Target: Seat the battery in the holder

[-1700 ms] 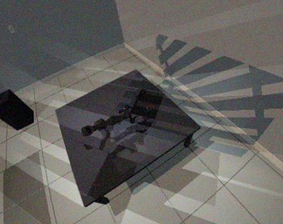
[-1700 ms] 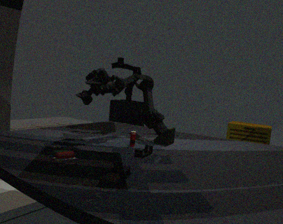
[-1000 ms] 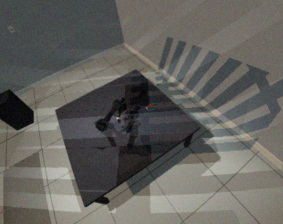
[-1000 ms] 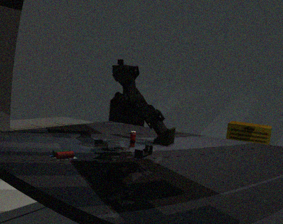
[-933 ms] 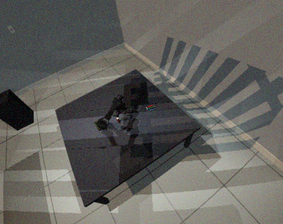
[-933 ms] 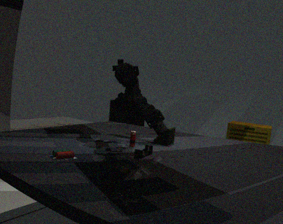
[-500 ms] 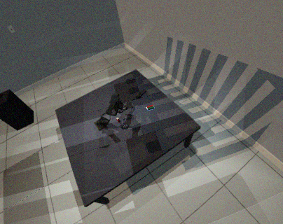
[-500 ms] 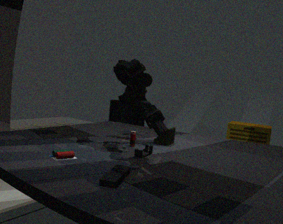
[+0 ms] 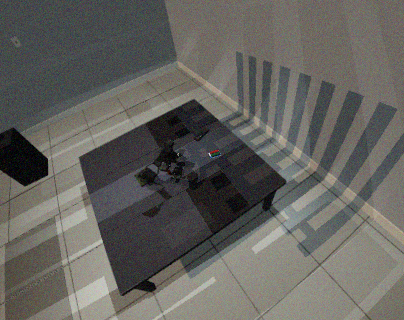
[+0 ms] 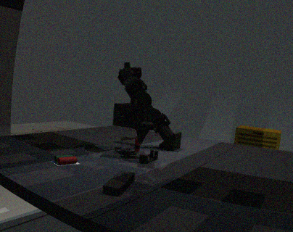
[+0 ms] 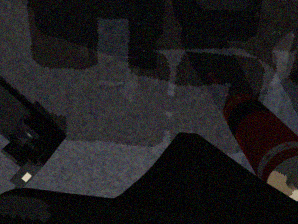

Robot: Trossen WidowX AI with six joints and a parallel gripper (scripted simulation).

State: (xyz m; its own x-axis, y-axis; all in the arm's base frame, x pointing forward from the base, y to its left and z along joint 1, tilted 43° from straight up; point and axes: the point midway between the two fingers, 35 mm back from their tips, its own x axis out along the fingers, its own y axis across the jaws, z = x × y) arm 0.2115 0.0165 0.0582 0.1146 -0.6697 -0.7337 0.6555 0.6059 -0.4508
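My gripper tip is now 20 mm past the battery, 30 mm to the left of it and 10 mm above it. Round my gripper tip: dark block: 390 mm ahead, 200 mm to the left, 30 mm below.
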